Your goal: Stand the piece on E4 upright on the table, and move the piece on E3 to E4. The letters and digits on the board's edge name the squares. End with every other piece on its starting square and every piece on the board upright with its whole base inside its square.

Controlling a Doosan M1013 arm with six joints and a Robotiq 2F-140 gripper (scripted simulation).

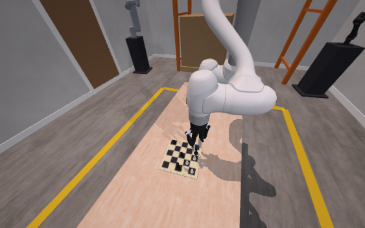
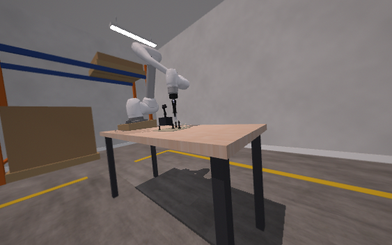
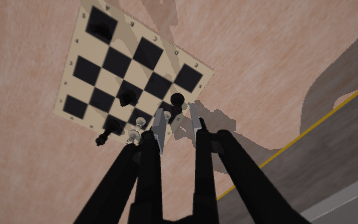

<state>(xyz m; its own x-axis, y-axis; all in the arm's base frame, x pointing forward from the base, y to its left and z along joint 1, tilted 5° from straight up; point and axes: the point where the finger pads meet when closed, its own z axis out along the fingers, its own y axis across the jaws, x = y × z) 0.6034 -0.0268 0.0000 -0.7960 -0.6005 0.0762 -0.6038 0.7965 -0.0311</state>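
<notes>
Right now my hand is 10 cm above the chessboard, 8 cm to the left of it and 3 cm short of it. The rest, counted from my hand: pale piece 11 cm ahead, 8 cm below, 4 cm to the right.
</notes>
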